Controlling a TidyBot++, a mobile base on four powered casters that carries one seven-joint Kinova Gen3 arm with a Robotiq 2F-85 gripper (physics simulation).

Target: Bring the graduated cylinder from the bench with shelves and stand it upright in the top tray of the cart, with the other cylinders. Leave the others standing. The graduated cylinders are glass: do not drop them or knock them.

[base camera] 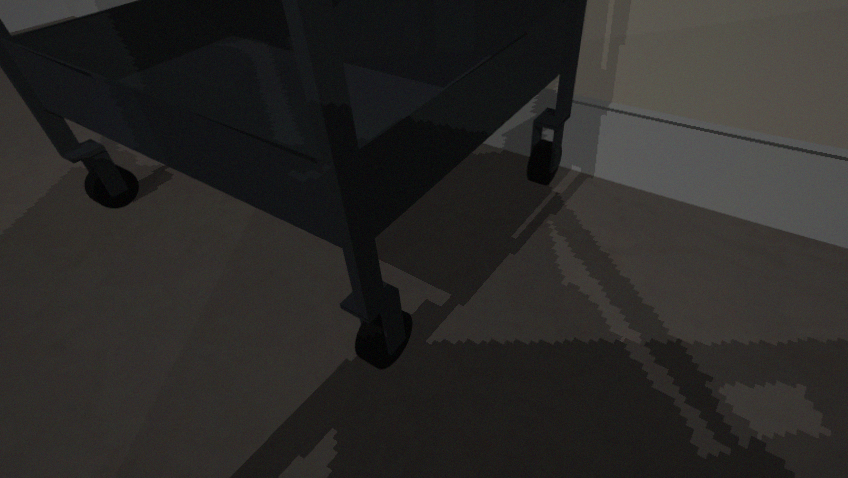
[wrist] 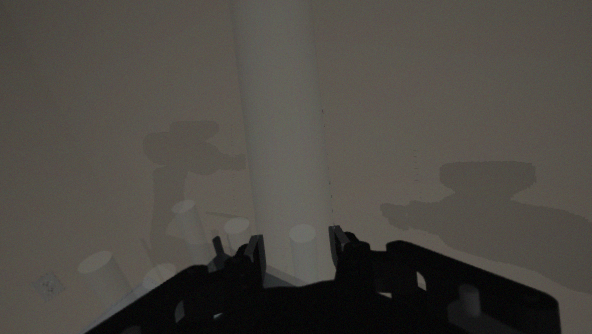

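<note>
The held graduated cylinder is clear glass and runs from the top of the wrist view down between the fingers; its lower end is hidden. My gripper is shut on it. Several other glass cylinders stand beyond and to the left, including one at the back, one at the left and one seen through the held glass. The dark cart shows its lower tray, legs and wheels close ahead in the base camera view. Its top tray is mostly hidden behind the gripper in the wrist view.
The near cart wheel stands on the floor at the middle of the base camera view. A wall with a white baseboard runs behind the cart to the right. Shadows of the arm fall on the wall in the wrist view.
</note>
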